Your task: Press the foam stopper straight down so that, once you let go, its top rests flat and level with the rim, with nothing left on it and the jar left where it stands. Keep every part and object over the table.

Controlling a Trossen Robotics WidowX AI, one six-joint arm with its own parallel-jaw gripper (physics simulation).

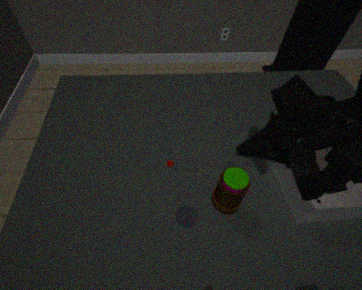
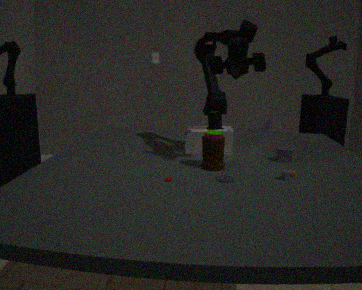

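The foam stopper [image 1: 236, 178] [image 2: 214, 132] has a bright green top and sits in the mouth of the brown jar [image 1: 227, 201] [image 2: 213, 153]. A magenta band shows just under the green top; how far the top stands above the rim is too small and dark to tell. Nothing shows on the stopper. The jar stands upright on the table [image 1: 100, 200] [image 2: 150, 220]. My gripper [image 1: 240, 150] [image 2: 237, 76] is shut and empty, pointing down. It hangs well above the table and the jar, apart from the stopper.
A small red piece [image 1: 170, 163] [image 2: 168, 179] and a flat dark disc [image 1: 187, 216] [image 2: 225, 178] lie near the jar. A pale box [image 1: 300, 212] [image 2: 194, 143] stands behind it at my arm's base. A grey block [image 2: 284, 155], a small grey cylinder [image 2: 287, 175] and an orange piece [image 2: 293, 173] are farther right.
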